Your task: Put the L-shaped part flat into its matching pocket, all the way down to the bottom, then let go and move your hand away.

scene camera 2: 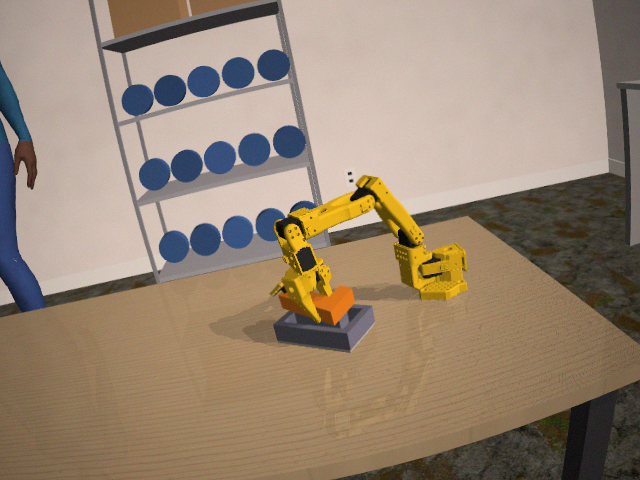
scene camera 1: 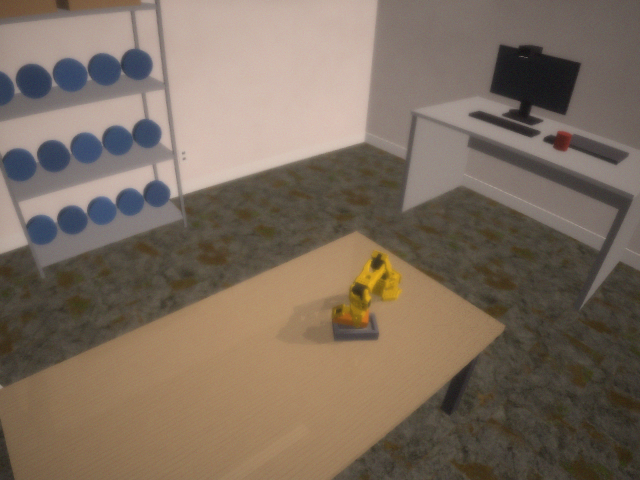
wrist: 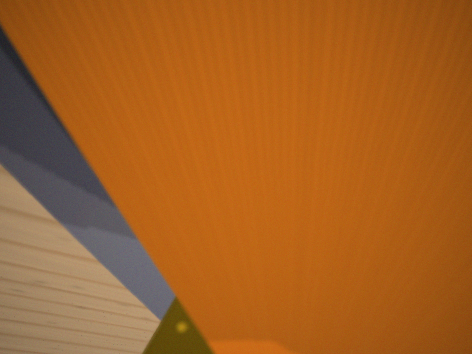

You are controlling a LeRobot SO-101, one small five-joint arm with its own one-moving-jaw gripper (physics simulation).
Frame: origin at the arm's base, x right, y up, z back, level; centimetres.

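Seen in the pictures: hand, its tool point: (scene camera 2: 319,319) (scene camera 1: 357,326) (wrist: 241,249); arm's base, origin of its link: (scene camera 2: 429,290) (scene camera 1: 381,294).
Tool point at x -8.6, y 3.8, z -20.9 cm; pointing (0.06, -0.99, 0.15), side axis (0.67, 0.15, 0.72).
Observation:
Pixels of each thing's top centre, then the offset from my tool point to it. Level surfaces: height alone.
- orange L-shaped part, centre of its top: (scene camera 2: 313,287) (scene camera 1: 351,309) dx +3.5, dy +4.2, dz +0.3 cm
- grey pocket tray, centre of its top: (wrist: 303,217) (scene camera 2: 322,315) (scene camera 1: 355,322) dx +1.4, dy -0.1, dz +0.7 cm
- wooden table, height of its surface: dy -3.8 cm
The orange L-shaped part (scene camera 1: 352,321) (scene camera 2: 341,300) (wrist: 275,175) is held above the grey pocket tray (scene camera 1: 355,335) (scene camera 2: 314,335) (wrist: 110,240). In scene camera 2 its underside is near the rim height, with its left end over the tray's left rear side; whether it touches the rim is unclear. My gripper (scene camera 2: 324,306) is shut on the part, with one jaw on its near side and the other at its inner corner. In the wrist view the part fills most of the picture, and one olive jaw shows at the bottom. Most of the pocket floor is hidden.
The tray stands on the wooden table (scene camera 1: 180,392) (scene camera 2: 180,403). My arm's base (scene camera 2: 443,289) stands behind and right of the tray. Beyond the table are a shelf rack (scene camera 2: 119,149) with blue discs, a white desk (scene camera 1: 444,116) and part of a person (scene camera 2: 12,232).

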